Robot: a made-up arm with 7 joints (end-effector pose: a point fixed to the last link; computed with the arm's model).
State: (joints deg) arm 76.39 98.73 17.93 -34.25 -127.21 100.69 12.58
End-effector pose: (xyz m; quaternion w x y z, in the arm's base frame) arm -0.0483 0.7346 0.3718 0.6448 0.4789 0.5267 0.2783
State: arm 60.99 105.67 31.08 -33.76 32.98 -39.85 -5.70
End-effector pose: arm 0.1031 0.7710 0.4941 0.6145 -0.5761 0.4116 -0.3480
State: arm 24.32 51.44 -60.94 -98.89 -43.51 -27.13 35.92
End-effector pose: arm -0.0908 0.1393 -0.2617 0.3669 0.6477 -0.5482 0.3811
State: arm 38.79 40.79 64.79 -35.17 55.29 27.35 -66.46
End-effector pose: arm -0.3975 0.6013 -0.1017 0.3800 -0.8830 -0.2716 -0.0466
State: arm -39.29 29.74 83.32 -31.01 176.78 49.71 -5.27
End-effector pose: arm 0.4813 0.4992 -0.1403 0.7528 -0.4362 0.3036 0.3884
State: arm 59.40 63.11 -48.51 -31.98 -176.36 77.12 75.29
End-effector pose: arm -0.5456 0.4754 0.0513 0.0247 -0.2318 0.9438 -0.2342
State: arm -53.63 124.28 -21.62 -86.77 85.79 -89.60 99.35
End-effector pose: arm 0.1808 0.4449 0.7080 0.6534 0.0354 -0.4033 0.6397
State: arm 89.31 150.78 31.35 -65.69 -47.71 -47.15 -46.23
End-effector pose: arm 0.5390 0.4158 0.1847 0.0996 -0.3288 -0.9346 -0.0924
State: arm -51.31 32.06 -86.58 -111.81 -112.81 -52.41 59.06
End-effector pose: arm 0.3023 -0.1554 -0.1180 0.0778 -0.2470 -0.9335 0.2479
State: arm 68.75 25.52 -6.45 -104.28 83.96 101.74 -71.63
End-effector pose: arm -0.3279 0.1112 -0.1240 0.6487 0.7328 -0.2006 -0.0447
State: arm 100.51 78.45 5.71 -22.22 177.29 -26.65 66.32
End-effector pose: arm -0.4689 0.6469 0.5083 0.3724 0.0657 -0.5189 -0.7667
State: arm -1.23 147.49 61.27 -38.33 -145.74 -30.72 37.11
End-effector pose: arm 0.0901 0.2434 1.0280 0.8763 -0.1562 0.2587 0.3752
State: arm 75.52 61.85 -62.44 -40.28 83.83 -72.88 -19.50
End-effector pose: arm -0.6636 0.4334 0.1946 0.3152 -0.9302 0.1696 -0.0811
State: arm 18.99 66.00 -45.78 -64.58 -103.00 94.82 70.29
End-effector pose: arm -0.0301 0.4686 -0.1829 0.7600 -0.3082 0.4229 -0.3854
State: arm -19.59 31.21 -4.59 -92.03 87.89 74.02 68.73
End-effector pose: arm 0.4494 0.1734 -0.1080 0.5124 0.7541 0.3988 -0.0990
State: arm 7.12 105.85 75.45 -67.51 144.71 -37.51 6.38
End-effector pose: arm 0.0948 0.5569 0.7500 0.3781 -0.1805 0.2412 0.8754
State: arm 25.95 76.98 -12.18 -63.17 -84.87 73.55 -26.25
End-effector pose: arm 0.0668 0.6321 0.0157 0.7485 -0.0299 0.4513 0.4850
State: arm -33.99 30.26 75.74 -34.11 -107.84 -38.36 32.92
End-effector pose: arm 0.4415 0.5374 -0.1581 0.3409 -0.7370 0.1564 -0.5623
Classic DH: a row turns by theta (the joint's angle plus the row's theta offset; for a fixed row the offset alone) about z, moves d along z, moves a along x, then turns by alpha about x. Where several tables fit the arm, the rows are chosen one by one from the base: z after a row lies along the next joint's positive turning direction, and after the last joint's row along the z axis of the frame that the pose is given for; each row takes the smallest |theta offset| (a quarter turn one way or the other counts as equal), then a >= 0, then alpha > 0; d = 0 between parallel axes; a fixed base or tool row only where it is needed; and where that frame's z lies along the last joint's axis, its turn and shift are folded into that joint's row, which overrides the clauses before.
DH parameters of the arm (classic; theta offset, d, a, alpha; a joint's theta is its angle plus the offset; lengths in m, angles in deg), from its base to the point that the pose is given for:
base (fixed): 0 0.2836 0.01 -70
joint 1: 90 -0.0047 0.0128 90
joint 2: 70 -0.06 0 -90
joint 3: -90 -0.49 0.03 -90
joint 4: 0 -0.01 -0.02 90
joint 5: 0 -0.32 0 -90
joint 6: 0 0.02 -0.02 90
joint 7: 45 0 0.0141 180
tool (fixed): 45 0.03 0 0

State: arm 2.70 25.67 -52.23 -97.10 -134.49 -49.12 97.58
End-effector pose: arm 0.1410 -0.1001 -0.2807 0.1738 0.4882 -0.8100 0.2745
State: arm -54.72 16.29 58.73 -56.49 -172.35 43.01 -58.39
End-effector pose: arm 0.6517 0.2998 0.0707 0.7145 -0.2387 0.3101 0.5799
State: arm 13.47 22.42 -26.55 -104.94 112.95 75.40 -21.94
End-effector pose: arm 0.1266 -0.0029 -0.2489 0.7469 0.6517 -0.1306 0.0203
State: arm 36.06 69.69 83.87 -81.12 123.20 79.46 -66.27
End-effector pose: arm -0.0416 0.6332 0.4021 0.0729 -0.7354 0.2556 -0.6234
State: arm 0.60 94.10 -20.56 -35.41 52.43 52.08 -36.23
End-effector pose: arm 0.1081 0.7974 0.2460 0.4639 -0.8692 0.0332 0.1680
